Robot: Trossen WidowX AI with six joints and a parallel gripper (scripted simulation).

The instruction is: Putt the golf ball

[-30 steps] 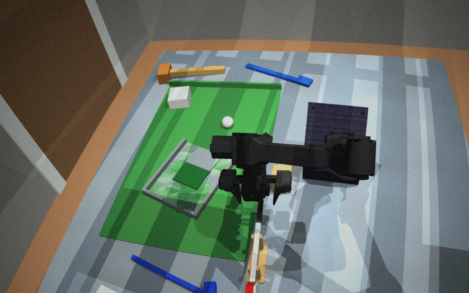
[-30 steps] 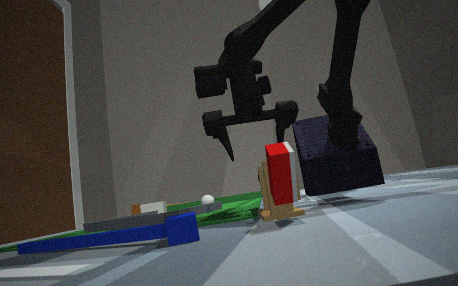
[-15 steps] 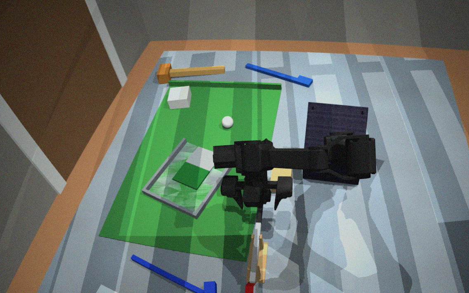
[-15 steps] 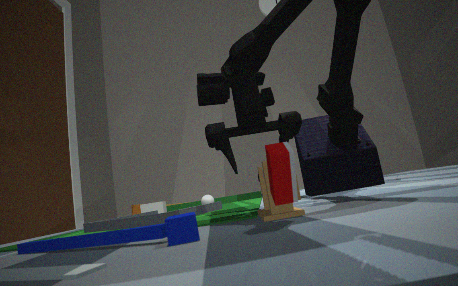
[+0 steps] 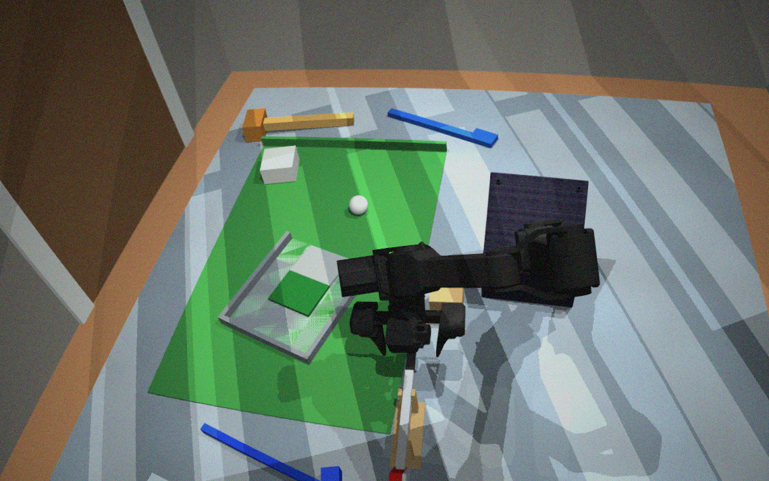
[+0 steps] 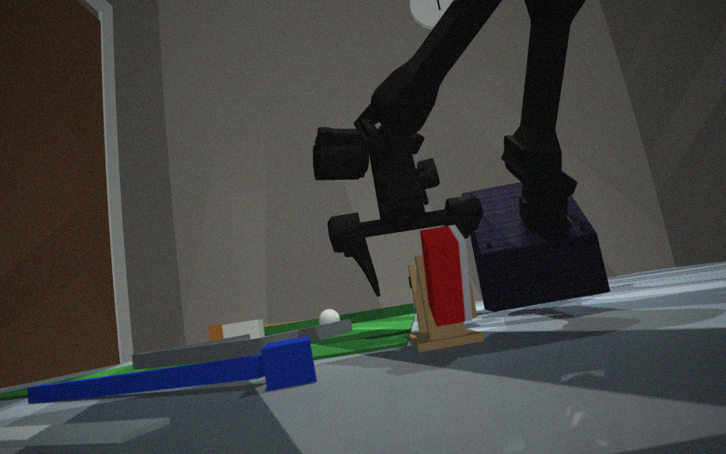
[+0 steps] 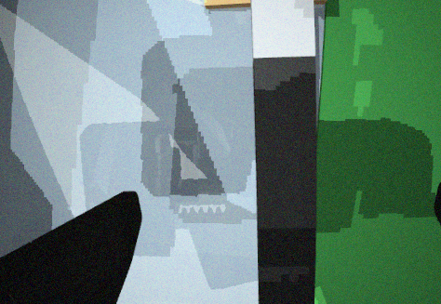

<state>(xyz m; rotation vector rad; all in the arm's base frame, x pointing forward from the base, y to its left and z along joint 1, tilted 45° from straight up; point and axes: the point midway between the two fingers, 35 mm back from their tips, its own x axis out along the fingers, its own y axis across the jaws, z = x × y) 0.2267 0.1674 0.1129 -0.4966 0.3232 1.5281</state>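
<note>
Now: gripper tip 110 mm to the right of the red putter, 20 mm past it and 10 mm below it. The rest, counted from my gripper tip: tan block: 140 mm to the right, 40 mm behind, 20 mm below; white golf ball: 370 mm to the right, 180 mm ahead, 30 mm below; white block: 500 mm to the right, 410 mm ahead, 20 mm below.
</note>
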